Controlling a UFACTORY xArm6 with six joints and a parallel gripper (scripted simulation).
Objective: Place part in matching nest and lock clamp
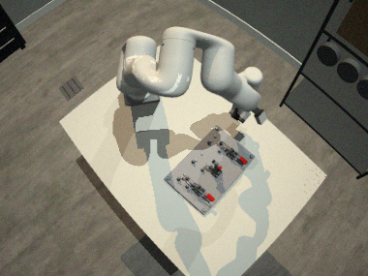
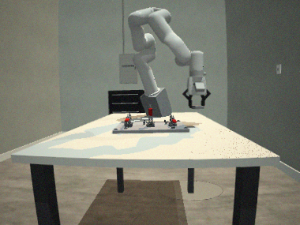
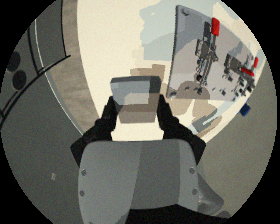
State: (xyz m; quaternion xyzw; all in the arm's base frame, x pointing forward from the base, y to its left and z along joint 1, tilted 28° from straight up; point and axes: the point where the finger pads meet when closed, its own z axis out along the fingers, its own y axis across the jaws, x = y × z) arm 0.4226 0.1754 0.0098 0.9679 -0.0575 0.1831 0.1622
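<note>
The grey fixture plate lies 1 cm ahead of my hand, 26 cm to the right of it and 10 cm below it. Round my hand: grey block part 1 cm below.
</note>
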